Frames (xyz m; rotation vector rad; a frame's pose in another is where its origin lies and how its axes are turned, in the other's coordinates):
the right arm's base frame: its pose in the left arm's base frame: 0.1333 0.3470 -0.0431 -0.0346 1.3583 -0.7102
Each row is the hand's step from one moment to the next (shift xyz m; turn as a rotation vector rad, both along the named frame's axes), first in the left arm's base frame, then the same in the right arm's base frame.
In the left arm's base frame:
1: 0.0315 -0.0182 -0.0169 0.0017 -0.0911 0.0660
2: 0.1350 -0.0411 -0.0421 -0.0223 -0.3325 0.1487
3: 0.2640 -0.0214 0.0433 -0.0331 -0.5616 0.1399
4: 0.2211 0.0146 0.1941 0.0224 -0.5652 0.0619
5: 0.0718 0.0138 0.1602 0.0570 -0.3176 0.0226
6: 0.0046 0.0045 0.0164 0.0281 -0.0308 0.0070
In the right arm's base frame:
1: 0.0248 0.0066 0.0309 -0.0138 -0.0990 0.0516
2: 0.0618 0.0449 0.1259 0.0293 -0.3357 0.1402
3: -0.0175 0.0821 0.2549 0.1471 -0.5184 0.2137
4: -0.1685 0.0286 0.2399 0.2192 -0.4641 0.2456
5: -0.1441 -0.0241 0.0983 0.1355 -0.2360 0.1748
6: -0.0163 -0.0012 0.0064 0.0098 -0.0149 0.0383

